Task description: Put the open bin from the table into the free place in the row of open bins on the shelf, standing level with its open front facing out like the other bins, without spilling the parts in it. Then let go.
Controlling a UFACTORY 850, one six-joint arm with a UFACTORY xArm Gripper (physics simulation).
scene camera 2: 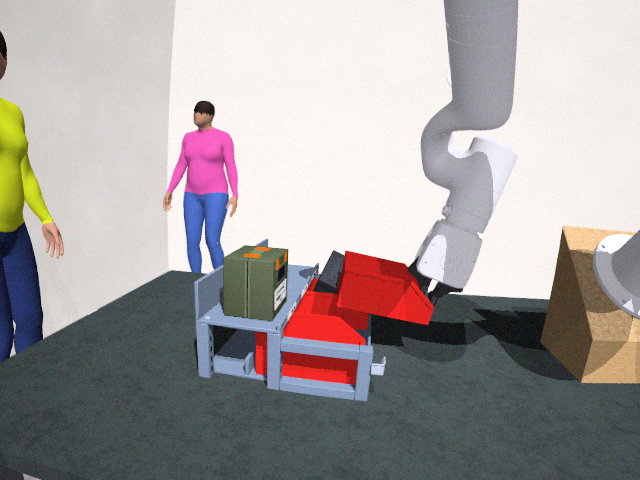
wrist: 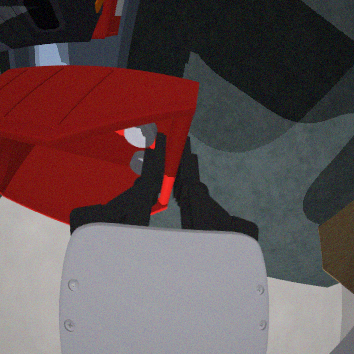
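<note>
My gripper point(scene camera 2: 432, 290) point(wrist: 169, 147) is shut on the front wall of a red open bin point(scene camera 2: 377, 281) point(wrist: 85, 97). The bin hangs in the air above the shelf's front side, tilted, its gripped front end lower than its back. Round silver-grey parts point(wrist: 140, 136) lie inside it near the front wall. The blue-grey shelf point(scene camera 2: 273, 361) stands below and left of it in the scene view. Red bins point(scene camera 2: 323, 328) stand in its row, and a dark grey bin-like piece point(scene camera 2: 328, 273) shows behind the held bin. The held bin hides part of the row; the free place cannot be made out.
A green taped box point(scene camera 2: 248, 284) stands on the shelf's top board. A small light bracket point(scene camera 2: 378, 366) sticks out at the shelf's lower front. A wooden block point(scene camera 2: 594, 304) point(wrist: 341, 245) stands at the right. Two people stand beyond the dark table point(scene camera 2: 206, 428), at the left and back.
</note>
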